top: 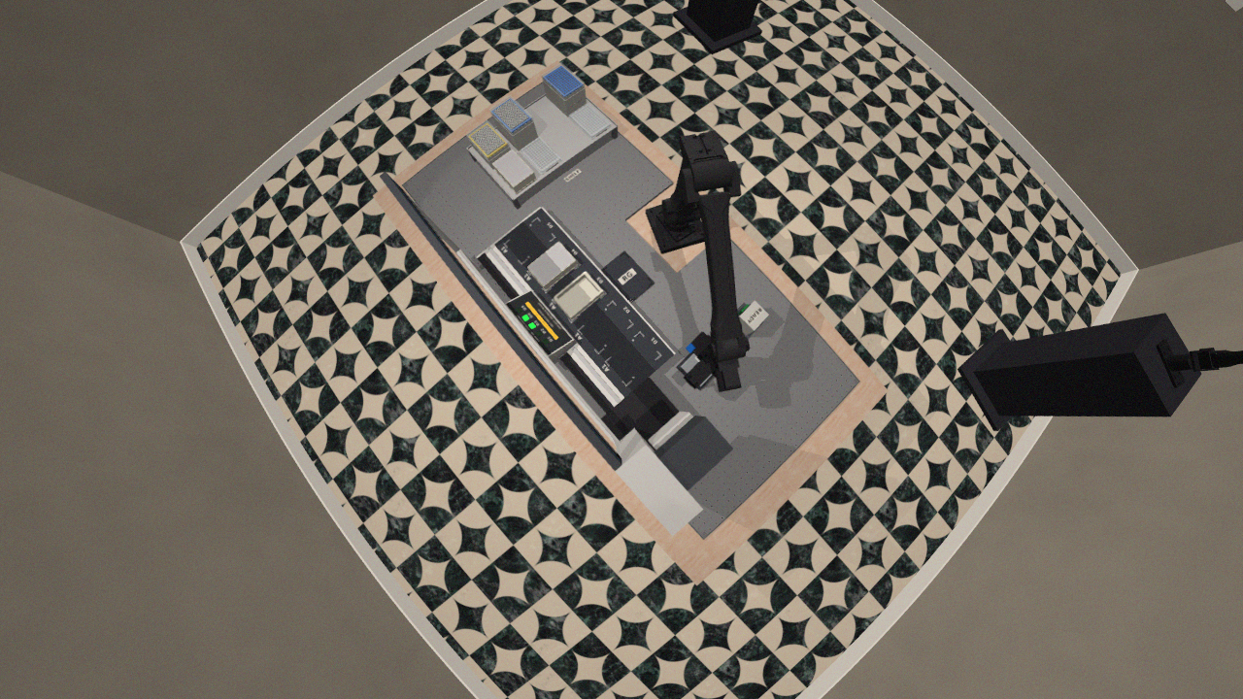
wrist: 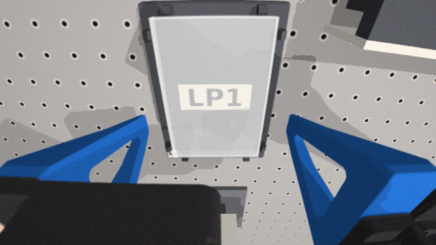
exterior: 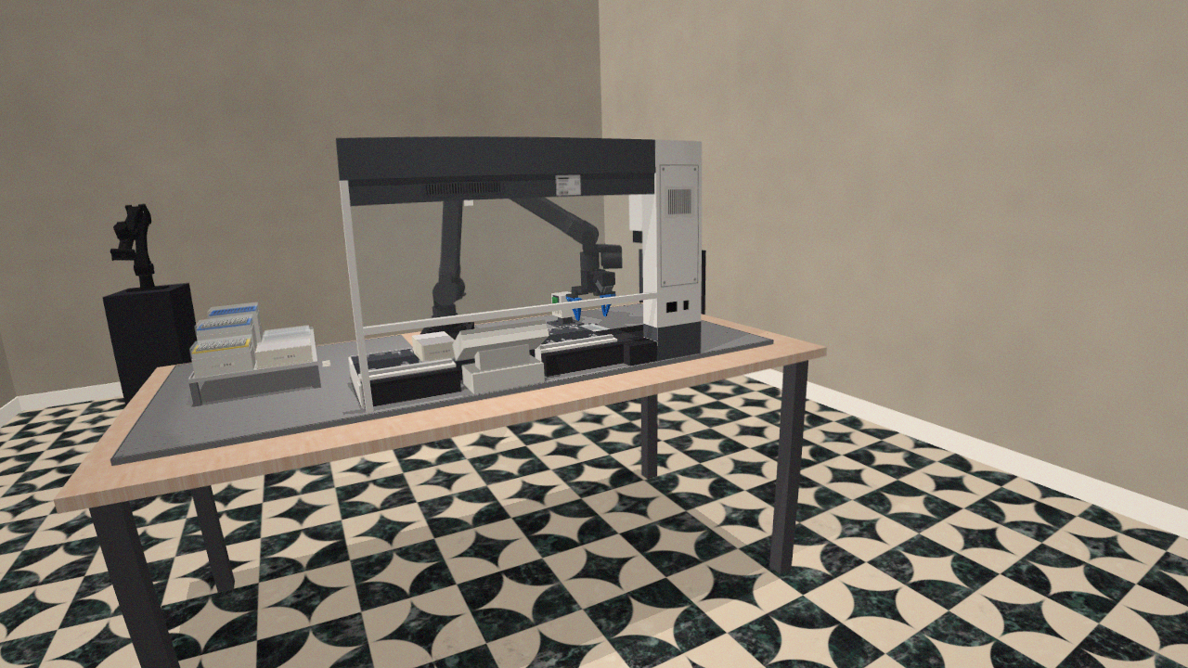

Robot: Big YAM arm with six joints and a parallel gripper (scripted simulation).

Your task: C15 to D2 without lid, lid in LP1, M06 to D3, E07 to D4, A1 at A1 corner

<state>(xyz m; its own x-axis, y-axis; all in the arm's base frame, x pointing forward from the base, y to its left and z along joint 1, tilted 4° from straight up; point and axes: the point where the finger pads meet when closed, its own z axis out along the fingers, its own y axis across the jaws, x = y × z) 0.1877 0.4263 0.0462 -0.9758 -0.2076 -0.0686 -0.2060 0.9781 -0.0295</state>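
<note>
The clear plate lid lies 5 cm below my hand. Also, from my hand: READY key: 18 cm behind, 6 cm to the right, 2 cm above; then regrip nest RG: 36 cm to the right, 6 cm below, 5 cm ahead; then dark lid park LP1: 6 cm below.
</note>
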